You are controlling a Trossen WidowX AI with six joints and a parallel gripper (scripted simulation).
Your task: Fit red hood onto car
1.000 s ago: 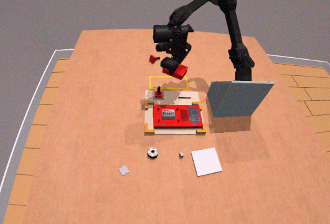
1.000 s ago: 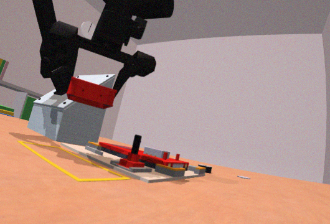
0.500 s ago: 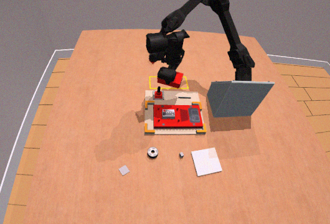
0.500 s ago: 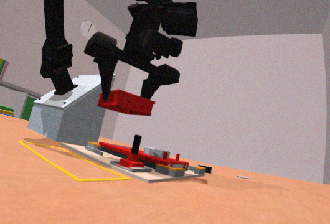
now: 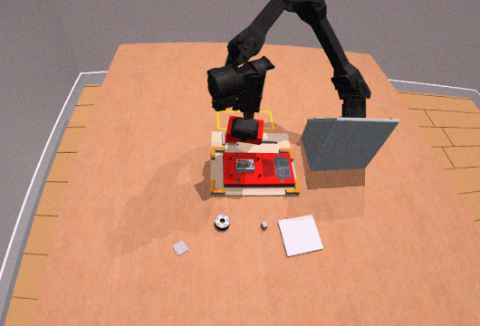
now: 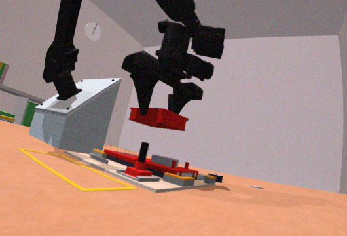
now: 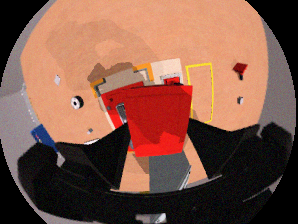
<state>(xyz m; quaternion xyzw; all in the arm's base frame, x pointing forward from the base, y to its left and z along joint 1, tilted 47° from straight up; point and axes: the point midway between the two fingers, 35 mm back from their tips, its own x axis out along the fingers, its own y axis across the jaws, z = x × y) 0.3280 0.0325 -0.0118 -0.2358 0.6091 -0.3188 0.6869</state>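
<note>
My gripper tip is 80 mm above the grey engine block, 70 mm to the right of it and 10 mm past it. The rest, counted from my gripper tip: white square sheet 260 mm to the left, 150 mm behind, 100 mm below; then red hood 10 mm above; then small cube 230 mm to the left, 100 mm below, 50 mm behind.
</note>
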